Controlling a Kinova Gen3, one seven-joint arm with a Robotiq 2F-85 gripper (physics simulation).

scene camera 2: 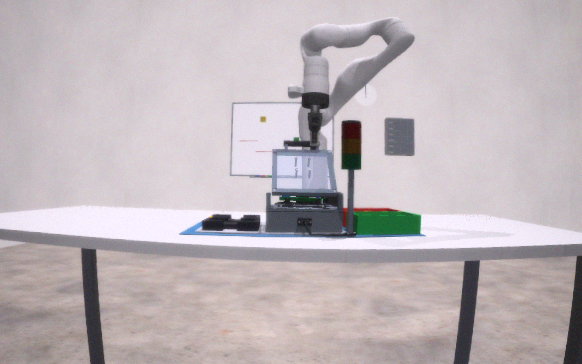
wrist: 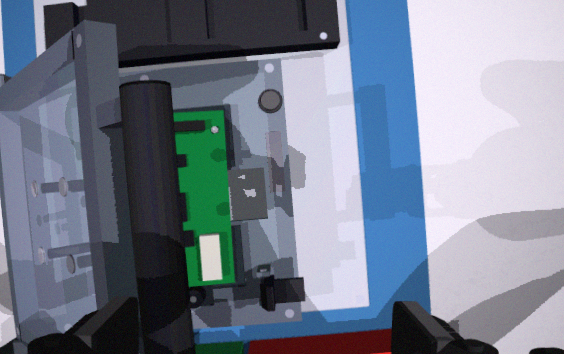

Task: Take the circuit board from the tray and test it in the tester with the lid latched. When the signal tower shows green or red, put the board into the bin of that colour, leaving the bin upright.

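Places are measured from the arm's base along level axes (x ahead, y left, z up), in centimetres.
Pixels of known places: gripper, fingertip midpoint: [scene camera 2: 314,148] [wrist: 265,328].
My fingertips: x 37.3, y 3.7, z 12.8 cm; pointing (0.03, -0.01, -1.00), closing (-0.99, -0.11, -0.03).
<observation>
Behind a point stands the place of what it marks.
The green circuit board [scene camera 2: 301,199] @(x 44.4, y 1.6, z -0.7 cm) [wrist: 207,190] @(x 42.0, y 0.5, z -0.9 cm) sits in the grey tester [scene camera 2: 285,221] @(x 55.5, y -0.4, z -5.4 cm) [wrist: 291,240] @(x 36.3, y 3.1, z -2.5 cm), partly hidden by the handle in the wrist view. The clear lid [scene camera 2: 274,172] @(x 51.0, y -4.0, z 5.8 cm) [wrist: 99,75] @(x 44.5, y -4.1, z 11.6 cm) is raised and tilted, with its black bar handle [scene camera 2: 296,143] @(x 42.1, y -0.3, z 13.6 cm) [wrist: 155,200] @(x 41.1, y -0.2, z 14.3 cm) at its free edge. My gripper [scene camera 2: 314,146] @(x 37.3, y 3.7, z 12.8 cm) [wrist: 265,328] @(x 37.3, y 3.7, z 12.8 cm) is open and empty, pointing down above the tester; the handle passes close to the inner side of its left finger in the wrist view. The signal tower [scene camera 2: 351,145] @(x 57.3, y 14.3, z 11.7 cm) shows dark red, amber and green segments, none clearly lit.
The black tray [scene camera 2: 222,223] @(x 57.9, y -14.6, z -6.2 cm) [wrist: 225,25] @(x 43.3, y -11.6, z -6.7 cm) lies beside the tester. The green bin [scene camera 2: 387,223] @(x 51.3, y 22.9, z -5.7 cm) [wrist: 218,348] @(x 40.5, y 13.1, z -7.1 cm) and red bin [scene camera 2: 376,210] @(x 21.9, y 21.4, z -4.5 cm) [wrist: 320,344] @(x 32.8, y 11.4, z -6.3 cm) stand upright on the tester's other side. The tower's pole [scene camera 2: 351,200] @(x 55.7, y 14.4, z -0.3 cm) rises between tester and green bin. A black fitting [wrist: 288,290] @(x 36.2, y 5.6, z 0.7 cm) stands at the tester's edge.
</observation>
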